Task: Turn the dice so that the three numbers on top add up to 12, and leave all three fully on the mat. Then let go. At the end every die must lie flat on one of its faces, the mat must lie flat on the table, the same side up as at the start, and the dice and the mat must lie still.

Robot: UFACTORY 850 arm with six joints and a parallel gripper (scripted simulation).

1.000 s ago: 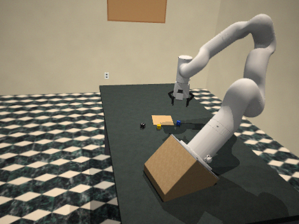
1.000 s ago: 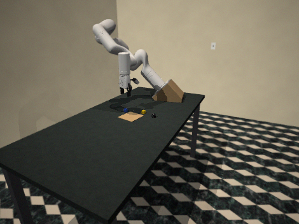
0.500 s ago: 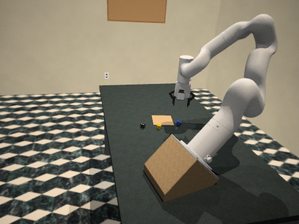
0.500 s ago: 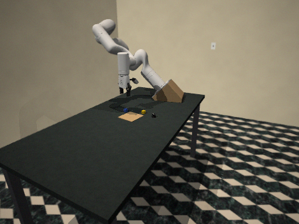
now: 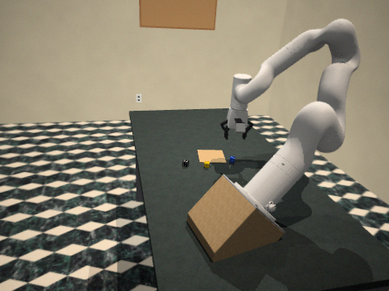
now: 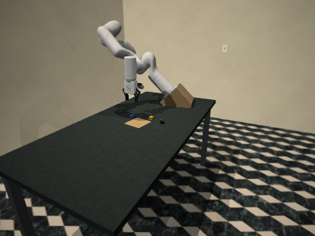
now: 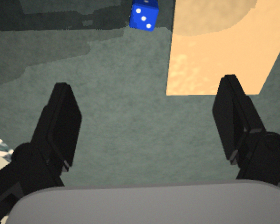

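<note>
My hand is 13 cm above the blue die. From my hand the other things lie so: tan mat (14 cm below, 9 cm ahead, 8 cm to the left); then black die (25 cm to the left, 13 cm below, 5 cm ahead); then yellow die (15 cm to the left, 13 cm below).
</note>
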